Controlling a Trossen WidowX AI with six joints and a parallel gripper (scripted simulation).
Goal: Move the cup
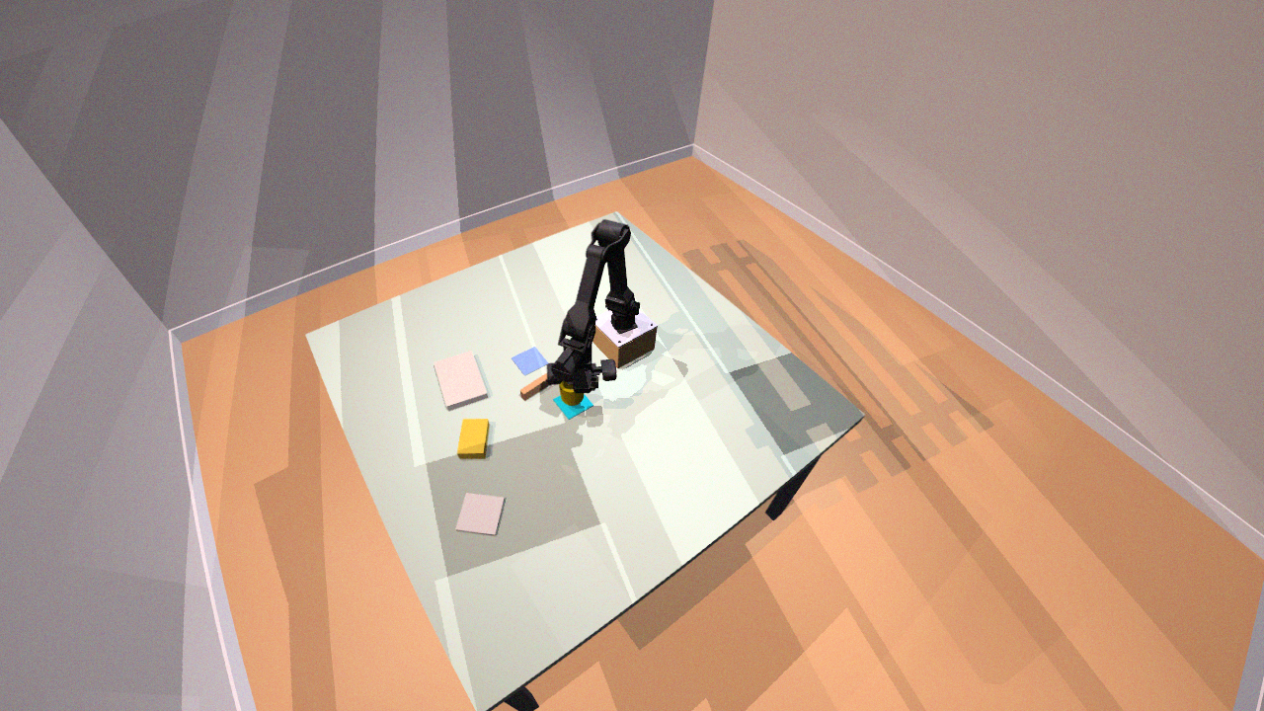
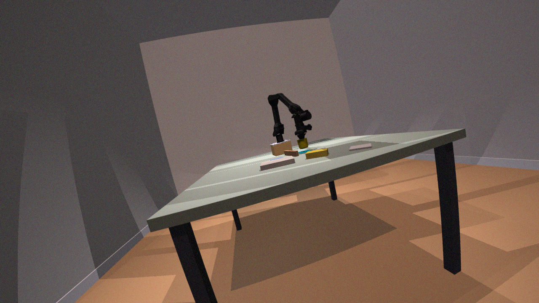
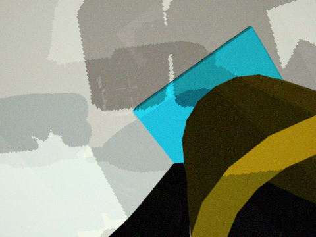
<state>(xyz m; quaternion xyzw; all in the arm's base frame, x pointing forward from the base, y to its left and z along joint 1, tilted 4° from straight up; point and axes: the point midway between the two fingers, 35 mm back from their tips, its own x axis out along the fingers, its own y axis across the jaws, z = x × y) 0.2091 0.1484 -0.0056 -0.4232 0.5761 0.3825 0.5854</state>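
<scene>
Now: the cyan pad 70 mm below my gripper tip, 20 mm ahead of it and 10 mm to the right of it. The rest, counted from my gripper tip: wooden bar 110 mm to the right, 50 mm below, 50 mm ahead; then pale blue pad 220 mm to the right, 80 mm ahead, 70 mm below; then yellow cup 20 mm ahead, 10 mm to the right.
</scene>
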